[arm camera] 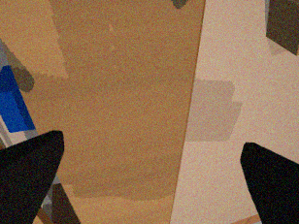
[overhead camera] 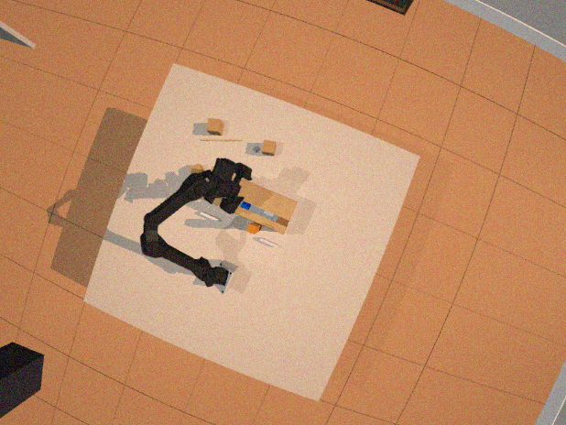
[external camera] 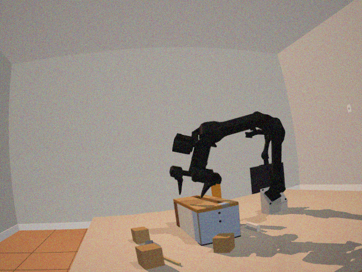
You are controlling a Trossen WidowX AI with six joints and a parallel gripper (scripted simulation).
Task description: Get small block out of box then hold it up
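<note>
Now: gripper tip 9 cm above the box and 8 cm past it. From my gripper tip the other things lie so: blue block 7 cm below, 7 cm behind; orange bar 15 cm behind, 6 cm to the right, 5 cm below.
</note>
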